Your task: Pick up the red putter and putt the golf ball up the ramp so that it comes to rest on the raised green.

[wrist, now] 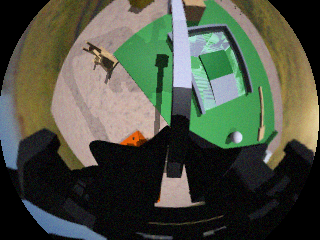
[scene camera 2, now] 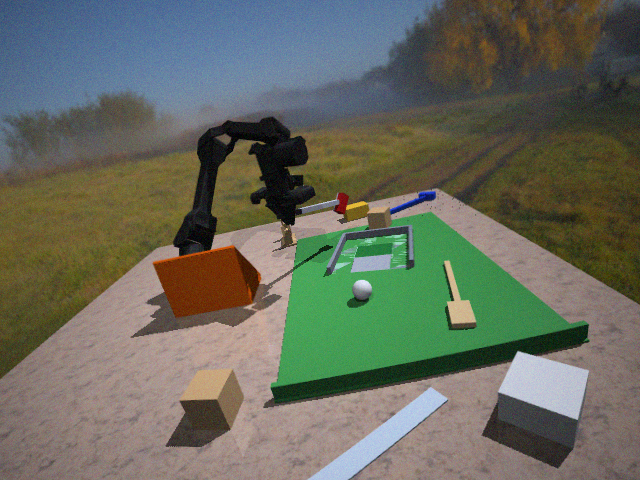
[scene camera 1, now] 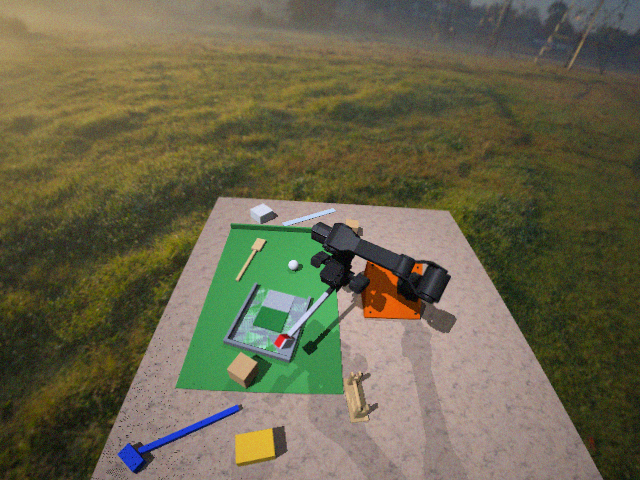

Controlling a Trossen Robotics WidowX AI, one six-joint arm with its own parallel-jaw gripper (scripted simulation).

Labels:
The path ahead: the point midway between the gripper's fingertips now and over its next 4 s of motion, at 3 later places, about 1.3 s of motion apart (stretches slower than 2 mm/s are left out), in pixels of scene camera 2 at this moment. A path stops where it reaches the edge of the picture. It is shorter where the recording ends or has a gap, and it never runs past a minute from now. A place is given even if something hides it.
My gripper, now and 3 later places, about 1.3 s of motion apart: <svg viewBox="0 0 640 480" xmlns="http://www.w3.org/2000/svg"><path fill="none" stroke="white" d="M290 225L252 262L256 293L273 255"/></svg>

